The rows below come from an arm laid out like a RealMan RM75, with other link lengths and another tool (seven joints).
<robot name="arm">
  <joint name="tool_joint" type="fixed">
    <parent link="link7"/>
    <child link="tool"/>
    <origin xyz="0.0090 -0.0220 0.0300" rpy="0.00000 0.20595 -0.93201"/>
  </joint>
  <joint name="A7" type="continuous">
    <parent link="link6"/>
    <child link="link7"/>
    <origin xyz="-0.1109 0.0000 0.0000" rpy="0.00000 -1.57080 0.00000"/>
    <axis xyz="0 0 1"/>
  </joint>
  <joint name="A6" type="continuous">
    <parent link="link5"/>
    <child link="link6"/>
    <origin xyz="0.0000 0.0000 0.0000" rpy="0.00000 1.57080 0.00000"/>
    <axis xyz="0 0 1"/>
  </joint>
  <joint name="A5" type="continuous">
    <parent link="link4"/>
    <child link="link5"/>
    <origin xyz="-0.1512 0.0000 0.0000" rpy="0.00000 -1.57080 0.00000"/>
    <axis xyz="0 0 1"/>
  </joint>
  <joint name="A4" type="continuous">
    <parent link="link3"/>
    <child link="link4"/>
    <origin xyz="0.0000 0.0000 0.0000" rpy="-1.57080 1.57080 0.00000"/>
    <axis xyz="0 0 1"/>
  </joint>
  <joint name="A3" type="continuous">
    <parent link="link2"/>
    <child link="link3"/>
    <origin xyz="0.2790 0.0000 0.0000" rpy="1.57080 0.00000 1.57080"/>
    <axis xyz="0 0 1"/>
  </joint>
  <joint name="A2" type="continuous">
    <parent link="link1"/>
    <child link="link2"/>
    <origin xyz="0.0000 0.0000 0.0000" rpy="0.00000 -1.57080 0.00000"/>
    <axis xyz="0 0 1"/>
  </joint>
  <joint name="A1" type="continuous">
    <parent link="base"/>
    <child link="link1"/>
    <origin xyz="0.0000 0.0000 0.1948" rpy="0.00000 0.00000 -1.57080"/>
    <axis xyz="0 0 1"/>
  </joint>
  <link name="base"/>
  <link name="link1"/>
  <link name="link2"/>
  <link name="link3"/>
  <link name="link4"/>
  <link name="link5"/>
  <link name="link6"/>
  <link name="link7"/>
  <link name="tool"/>
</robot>
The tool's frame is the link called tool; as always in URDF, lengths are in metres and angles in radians. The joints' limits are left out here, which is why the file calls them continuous.
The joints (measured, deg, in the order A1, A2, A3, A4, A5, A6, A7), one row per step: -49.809 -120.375 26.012 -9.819 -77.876 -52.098 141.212; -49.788 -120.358 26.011 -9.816 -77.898 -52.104 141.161; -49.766 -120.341 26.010 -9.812 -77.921 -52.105 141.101; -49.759 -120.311 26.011 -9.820 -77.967 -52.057 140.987; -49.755 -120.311 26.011 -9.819 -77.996 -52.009 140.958; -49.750 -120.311 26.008 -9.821 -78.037 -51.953 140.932; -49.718 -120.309 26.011 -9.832 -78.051 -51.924 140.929; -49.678 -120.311 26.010 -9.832 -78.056 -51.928 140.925; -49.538 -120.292 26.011 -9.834 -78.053 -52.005 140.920; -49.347 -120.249 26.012 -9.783 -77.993 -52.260 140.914; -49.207 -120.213 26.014 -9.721 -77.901 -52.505 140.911; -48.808 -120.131 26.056 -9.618 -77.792 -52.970 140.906; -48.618 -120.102 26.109 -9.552 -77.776 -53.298 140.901; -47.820 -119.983 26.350 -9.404 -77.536 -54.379 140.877; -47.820 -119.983 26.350 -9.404 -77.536 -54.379 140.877; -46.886 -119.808 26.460 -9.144 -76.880 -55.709 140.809
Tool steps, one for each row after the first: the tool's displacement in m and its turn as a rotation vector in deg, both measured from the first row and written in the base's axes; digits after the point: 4 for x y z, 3 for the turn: -0.0002 0.0001 0.0002 0.012 -0.032 0.071; -0.0004 0.0002 0.0003 0.023 -0.065 0.153; -0.0006 0.0004 0.0006 0.035 -0.095 0.310; -0.0008 0.0005 0.0006 0.049 -0.087 0.383; -0.0009 0.0006 0.0006 0.071 -0.081 0.469; -0.0012 0.0005 0.0006 0.072 -0.068 0.532; -0.0014 0.0004 0.0006 0.072 -0.078 0.577; -0.0021 0.0000 0.0007 0.072 -0.129 0.674; -0.0029 -0.0006 0.0012 0.081 -0.255 0.663; -0.0033 -0.0010 0.0017 0.076 -0.353 0.580; -0.0051 -0.0023 0.0026 0.082 -0.545 0.582; -0.0057 -0.0030 0.0031 0.079 -0.720 0.522; -0.0087 -0.0063 0.0045 -0.119 -1.173 0.380; -0.0087 -0.0063 0.0045 -0.119 -1.173 0.380; -0.0123 -0.0103 0.0062 -0.401 -1.627 0.034
